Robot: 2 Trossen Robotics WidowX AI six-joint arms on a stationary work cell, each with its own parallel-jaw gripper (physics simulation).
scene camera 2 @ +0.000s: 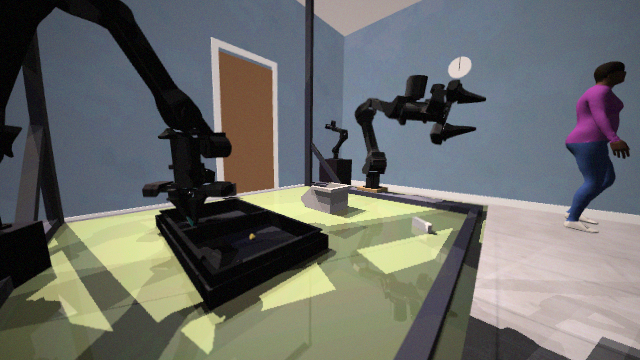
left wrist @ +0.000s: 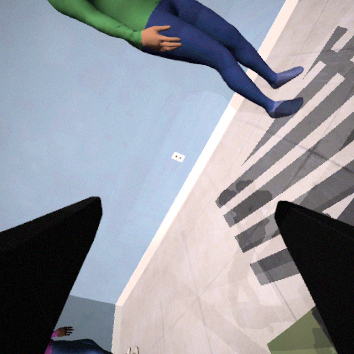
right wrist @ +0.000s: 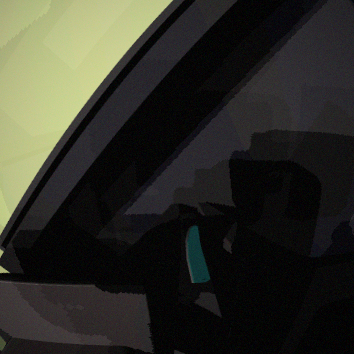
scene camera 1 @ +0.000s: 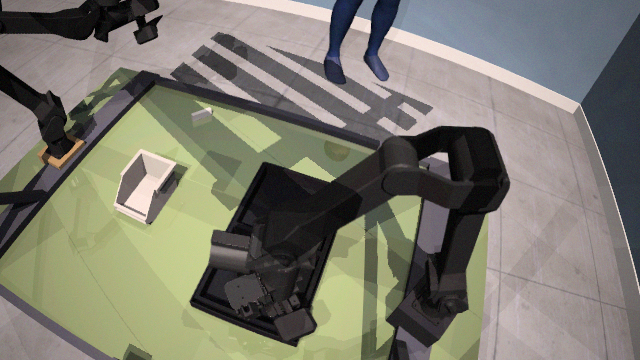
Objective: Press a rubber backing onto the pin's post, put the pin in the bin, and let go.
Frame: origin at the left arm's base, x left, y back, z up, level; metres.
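Seen in the pictures: left gripper, between the fingertips: [scene camera 2: 481,114] [left wrist: 189,207]; right gripper, between the fingertips: [scene camera 2: 193,222] [right wrist: 187,211] [scene camera 1: 273,306]; left arm's base, origin of its link: [scene camera 2: 372,187] [scene camera 1: 60,147]; right arm's base, origin of its link: [scene camera 1: 433,304].
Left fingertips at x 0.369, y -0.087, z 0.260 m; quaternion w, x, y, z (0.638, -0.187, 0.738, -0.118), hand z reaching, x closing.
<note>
Offsets run from my left fingertips to a thing's middle.
My right gripper [scene camera 2: 189,218] [right wrist: 187,211] reaches down into the near compartment of the black tray @[dx -0.344, dy -0.539, dz -0.273 m] [scene camera 1: 216,311] [scene camera 2: 265,264] [right wrist: 105,116]. Its fingers are shut on the small teal pin @[dx -0.453, dy -0.597, dz -0.276 m] [right wrist: 197,254], which shows as a thin strip between them. In scene camera 1 the wrist hides the fingers. A small yellow rubber backing @[dx -0.287, dy -0.516, dz -0.282 m] [scene camera 2: 252,236] lies in the tray's other compartment. The white bin @[dx -0.362, dy -0.224, dz -0.257 m] [scene camera 1: 158,162] [scene camera 2: 329,201] stands apart from the tray. My left gripper [scene camera 1: 154,14] [scene camera 2: 479,113] [left wrist: 189,207] is open and empty, held high in the air away from the table.
A small white block @[dx -0.071, dy -0.189, dz -0.281 m] [scene camera 1: 201,114] [scene camera 2: 422,225] lies near the table's far rim. A person's legs [scene camera 1: 354,36] stand on the floor beyond the table. A dark pole [scene camera 2: 308,89] and a third small arm [scene camera 2: 338,139] stand at the back.
</note>
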